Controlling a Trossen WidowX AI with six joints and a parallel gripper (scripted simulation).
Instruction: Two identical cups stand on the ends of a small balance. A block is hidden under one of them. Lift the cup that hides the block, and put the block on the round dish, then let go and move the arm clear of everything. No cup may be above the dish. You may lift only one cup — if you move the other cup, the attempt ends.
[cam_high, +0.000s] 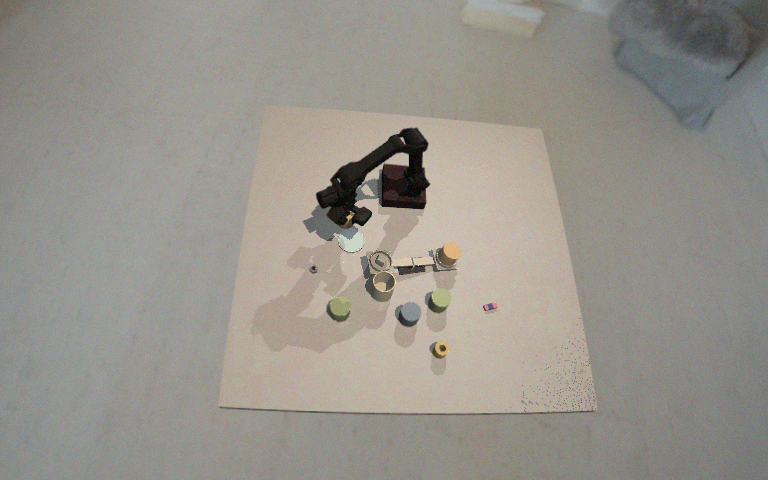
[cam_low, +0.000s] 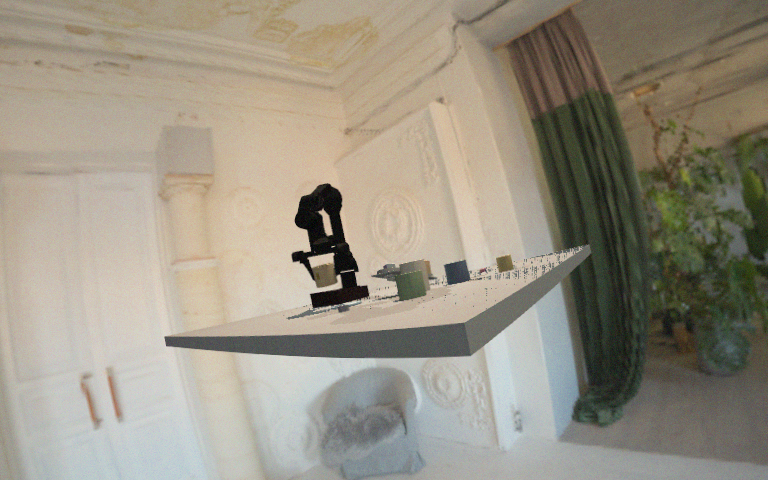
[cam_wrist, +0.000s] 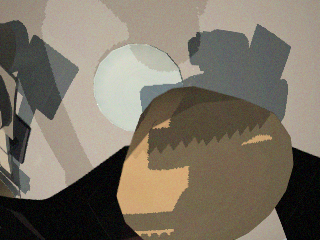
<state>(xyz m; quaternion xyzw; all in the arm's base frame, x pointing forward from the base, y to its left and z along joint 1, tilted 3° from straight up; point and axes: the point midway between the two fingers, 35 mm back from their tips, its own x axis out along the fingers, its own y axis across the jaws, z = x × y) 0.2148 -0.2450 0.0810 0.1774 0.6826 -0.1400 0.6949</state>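
My gripper tip is now 10 cm above the pale round dish, 4 cm to the right of it and 3 cm short of it. Round my gripper tip: blue-grey cylinder 30 cm ahead, 27 cm to the left, 6 cm below; beige cup 22 cm ahead, 18 cm to the left, 6 cm below; dark nut 18 cm ahead, 9 cm below, 8 cm to the right.
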